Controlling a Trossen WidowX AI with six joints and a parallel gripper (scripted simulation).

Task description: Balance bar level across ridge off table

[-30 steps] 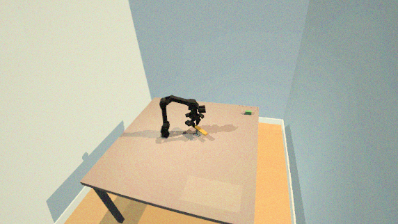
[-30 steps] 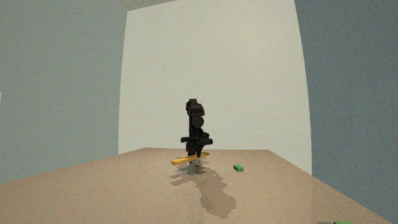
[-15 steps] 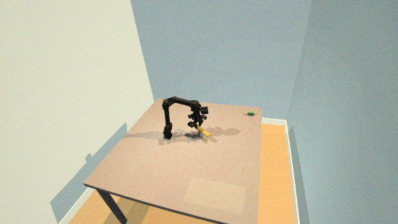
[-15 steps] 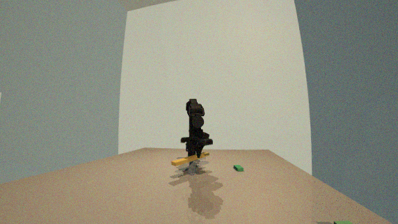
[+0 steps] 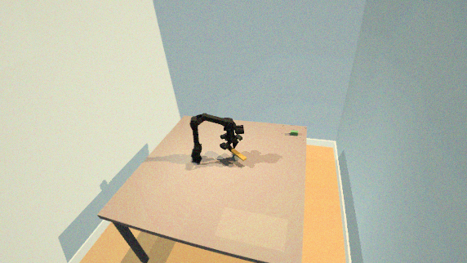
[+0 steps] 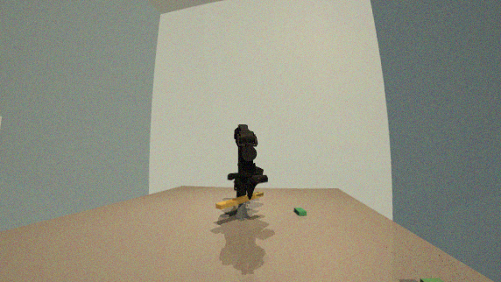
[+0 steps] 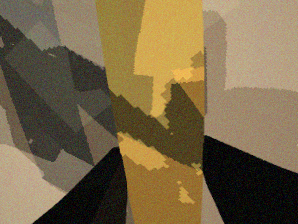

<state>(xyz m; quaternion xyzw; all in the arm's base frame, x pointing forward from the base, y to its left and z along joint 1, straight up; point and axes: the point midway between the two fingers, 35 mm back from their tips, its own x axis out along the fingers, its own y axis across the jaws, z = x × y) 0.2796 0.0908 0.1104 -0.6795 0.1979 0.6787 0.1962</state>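
Now: the bar 20 mm ahead of my gripper tip and 20 mm to the right of it. Round my gripper tip: green block: 460 mm ahead, 410 mm to the left, 60 mm below.
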